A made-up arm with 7 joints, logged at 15 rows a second.
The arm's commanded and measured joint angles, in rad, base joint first. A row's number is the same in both.
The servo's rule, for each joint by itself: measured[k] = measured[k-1] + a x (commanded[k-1-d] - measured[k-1]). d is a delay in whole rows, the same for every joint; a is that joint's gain. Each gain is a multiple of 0.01, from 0.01 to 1. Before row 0 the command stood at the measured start. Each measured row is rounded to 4 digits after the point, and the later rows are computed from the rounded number. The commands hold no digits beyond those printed.
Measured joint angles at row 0:
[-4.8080 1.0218 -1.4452 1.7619 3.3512 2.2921 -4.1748]
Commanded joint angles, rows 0 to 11:
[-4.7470 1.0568 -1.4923 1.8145 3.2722 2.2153 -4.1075]
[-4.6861 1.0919 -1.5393 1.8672 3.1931 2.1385 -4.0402]
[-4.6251 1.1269 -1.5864 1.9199 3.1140 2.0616 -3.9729]
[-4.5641 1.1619 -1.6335 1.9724 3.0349 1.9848 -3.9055]
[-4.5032 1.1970 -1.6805 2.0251 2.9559 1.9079 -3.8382]
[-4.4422 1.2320 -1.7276 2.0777 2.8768 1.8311 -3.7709]
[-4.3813 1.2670 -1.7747 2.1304 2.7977 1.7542 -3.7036]
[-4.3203 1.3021 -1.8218 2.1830 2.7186 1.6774 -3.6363]
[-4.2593 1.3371 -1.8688 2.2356 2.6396 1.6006 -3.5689]
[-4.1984 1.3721 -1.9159 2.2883 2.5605 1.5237 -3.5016]
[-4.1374 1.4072 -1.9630 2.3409 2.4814 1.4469 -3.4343]
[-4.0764 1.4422 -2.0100 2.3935 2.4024 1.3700 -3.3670]
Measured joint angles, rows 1 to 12:
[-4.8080 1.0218 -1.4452 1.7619 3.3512 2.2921 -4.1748]
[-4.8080 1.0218 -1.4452 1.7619 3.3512 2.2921 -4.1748]
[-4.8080 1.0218 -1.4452 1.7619 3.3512 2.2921 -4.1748]
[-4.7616 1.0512 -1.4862 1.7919 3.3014 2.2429 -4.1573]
[-4.7042 1.0854 -1.5324 1.8348 3.2332 2.1761 -4.1269]
[-4.6441 1.1203 -1.5794 1.8833 3.1581 2.1028 -4.0869]
[-4.5833 1.1552 -1.6265 1.9341 3.0805 2.0273 -4.0397]
[-4.5224 1.1903 -1.6735 1.9860 3.0020 1.9509 -3.9873]
[-4.4614 1.2253 -1.7206 2.0383 2.9231 1.8742 -3.9310]
[-4.4005 1.2603 -1.7677 2.0908 2.8441 1.7974 -3.8719]
[-4.3395 1.2954 -1.8148 2.1434 2.7650 1.7206 -3.8106]
[-4.2785 1.3304 -1.8618 2.1960 2.6860 1.6438 -3.7478]
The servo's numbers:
d 3
a 0.76 0.84 0.87 0.57 0.63 0.64 0.26

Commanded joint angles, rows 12 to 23:
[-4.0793 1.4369 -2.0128 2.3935 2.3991 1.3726 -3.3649]
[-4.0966 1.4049 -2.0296 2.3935 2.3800 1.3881 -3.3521]
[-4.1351 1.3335 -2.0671 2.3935 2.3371 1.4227 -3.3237]
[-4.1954 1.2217 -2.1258 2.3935 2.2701 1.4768 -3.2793]
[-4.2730 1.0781 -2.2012 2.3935 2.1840 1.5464 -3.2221]
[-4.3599 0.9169 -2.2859 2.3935 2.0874 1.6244 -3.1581]
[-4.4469 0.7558 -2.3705 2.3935 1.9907 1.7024 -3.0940]
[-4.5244 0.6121 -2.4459 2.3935 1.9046 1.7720 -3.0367]
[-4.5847 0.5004 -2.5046 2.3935 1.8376 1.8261 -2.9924]
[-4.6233 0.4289 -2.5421 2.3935 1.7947 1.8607 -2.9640]
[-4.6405 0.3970 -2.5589 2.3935 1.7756 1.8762 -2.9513]
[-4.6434 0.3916 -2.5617 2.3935 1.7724 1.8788 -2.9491]
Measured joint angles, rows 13 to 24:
[-4.2176 1.3654 -1.9089 2.2486 2.6069 1.5669 -3.6838]
[-4.1566 1.4005 -1.9560 2.3012 2.5278 1.4901 -3.6189]
[-4.0956 1.4355 -2.0030 2.3538 2.4488 1.4132 -3.5534]
[-4.0832 1.4367 -2.0115 2.3764 2.4175 1.3872 -3.5044]
[-4.0934 1.4100 -2.0272 2.3861 2.3939 1.3878 -3.4648]
[-4.1251 1.3457 -2.0619 2.3903 2.3581 1.4101 -3.4281]
[-4.1785 1.2415 -2.1175 2.3921 2.3027 1.4528 -3.3894]
[-4.2503 1.1042 -2.1903 2.3929 2.2279 1.5127 -3.3459]
[-4.3336 0.9469 -2.2735 2.3932 2.1394 1.5842 -3.2971]
[-4.4197 0.7864 -2.3579 2.3934 2.0457 1.6598 -3.2443]
[-4.4993 0.6400 -2.4345 2.3935 1.9568 1.7316 -3.1903]
[-4.5642 0.5227 -2.4955 2.3935 1.8817 1.7921 -3.1388]

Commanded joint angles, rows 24 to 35:
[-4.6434 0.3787 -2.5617 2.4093 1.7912 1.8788 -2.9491]
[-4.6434 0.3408 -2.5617 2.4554 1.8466 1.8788 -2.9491]
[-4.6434 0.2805 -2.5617 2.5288 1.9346 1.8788 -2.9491]
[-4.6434 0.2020 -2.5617 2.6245 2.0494 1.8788 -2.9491]
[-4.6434 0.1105 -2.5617 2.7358 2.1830 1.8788 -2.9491]
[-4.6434 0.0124 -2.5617 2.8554 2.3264 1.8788 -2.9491]
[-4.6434 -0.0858 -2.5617 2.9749 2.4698 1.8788 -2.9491]
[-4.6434 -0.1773 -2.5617 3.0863 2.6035 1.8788 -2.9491]
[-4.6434 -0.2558 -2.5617 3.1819 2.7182 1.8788 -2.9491]
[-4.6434 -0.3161 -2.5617 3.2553 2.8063 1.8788 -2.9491]
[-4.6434 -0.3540 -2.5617 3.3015 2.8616 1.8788 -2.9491]
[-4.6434 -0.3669 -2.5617 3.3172 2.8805 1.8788 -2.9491]
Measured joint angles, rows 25 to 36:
[-4.6091 0.4439 -2.5360 2.3935 1.8269 1.8360 -3.0934]
[-4.6330 0.4045 -2.5559 2.3935 1.7946 1.8617 -3.0565]
[-4.6409 0.3937 -2.5609 2.3935 1.7806 1.8726 -3.0286]
[-4.6428 0.3811 -2.5616 2.4025 1.7873 1.8766 -3.0079]
[-4.6433 0.3472 -2.5617 2.4327 1.8247 1.8780 -2.9926]
[-4.6434 0.2912 -2.5617 2.4875 1.8939 1.8785 -2.9813]
[-4.6434 0.2163 -2.5617 2.5656 1.9919 1.8787 -2.9729]
[-4.6434 0.1274 -2.5617 2.6626 2.1123 1.8788 -2.9667]
[-4.6434 0.0308 -2.5617 2.7725 2.2472 1.8788 -2.9621]
[-4.6434 -0.0671 -2.5617 2.8879 2.3874 1.8788 -2.9587]
[-4.6434 -0.1597 -2.5617 3.0010 2.5235 1.8788 -2.9562]
[-4.6434 -0.2404 -2.5617 3.1041 2.6462 1.8788 -2.9544]

